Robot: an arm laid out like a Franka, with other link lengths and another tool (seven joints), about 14 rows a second.
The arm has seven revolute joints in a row. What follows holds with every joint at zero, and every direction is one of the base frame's. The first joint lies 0.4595 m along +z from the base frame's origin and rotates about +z. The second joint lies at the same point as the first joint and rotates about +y. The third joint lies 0.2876 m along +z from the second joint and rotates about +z. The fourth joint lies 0.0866 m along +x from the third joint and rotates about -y. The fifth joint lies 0.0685 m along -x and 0.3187 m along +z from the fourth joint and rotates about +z. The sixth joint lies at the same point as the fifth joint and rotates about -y. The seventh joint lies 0.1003 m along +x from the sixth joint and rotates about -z. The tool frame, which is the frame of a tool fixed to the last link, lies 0.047 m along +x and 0.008 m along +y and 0.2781 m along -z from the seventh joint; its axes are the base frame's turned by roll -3.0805, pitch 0 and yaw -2.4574 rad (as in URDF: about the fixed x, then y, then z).
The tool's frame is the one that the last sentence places.
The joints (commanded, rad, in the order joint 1, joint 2, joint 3, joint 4, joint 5, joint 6, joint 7), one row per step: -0.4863, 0.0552, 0.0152, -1.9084, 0.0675, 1.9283, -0.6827; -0.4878, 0.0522, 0.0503, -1.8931, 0.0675, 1.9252, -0.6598; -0.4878, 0.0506, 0.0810, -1.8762, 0.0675, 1.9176, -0.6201; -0.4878, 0.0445, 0.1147, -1.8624, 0.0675, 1.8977, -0.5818; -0.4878, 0.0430, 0.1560, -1.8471, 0.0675, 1.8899, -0.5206; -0.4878, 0.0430, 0.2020, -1.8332, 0.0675, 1.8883, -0.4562; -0.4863, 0.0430, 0.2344, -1.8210, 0.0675, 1.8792, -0.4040; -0.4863, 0.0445, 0.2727, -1.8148, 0.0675, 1.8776, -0.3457
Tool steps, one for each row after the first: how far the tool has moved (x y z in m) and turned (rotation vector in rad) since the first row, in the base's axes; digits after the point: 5 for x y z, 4 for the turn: 0.01097, 0.01443, 0.00815, -0.0049, -0.0129, 0.0109; 0.02046, 0.02748, 0.01572, -0.0074, -0.0210, 0.0024; 0.02601, 0.04433, 0.02280, -0.0055, -0.0192, -0.0009; 0.03572, 0.06308, 0.02966, -0.0060, -0.0243, -0.0202; 0.04631, 0.08432, 0.03602, -0.0062, -0.0326, -0.0385; 0.05198, 0.10067, 0.04054, -0.0041, -0.0328, -0.0562; 0.05770, 0.11930, 0.04257, -0.0012, -0.0326, -0.0761
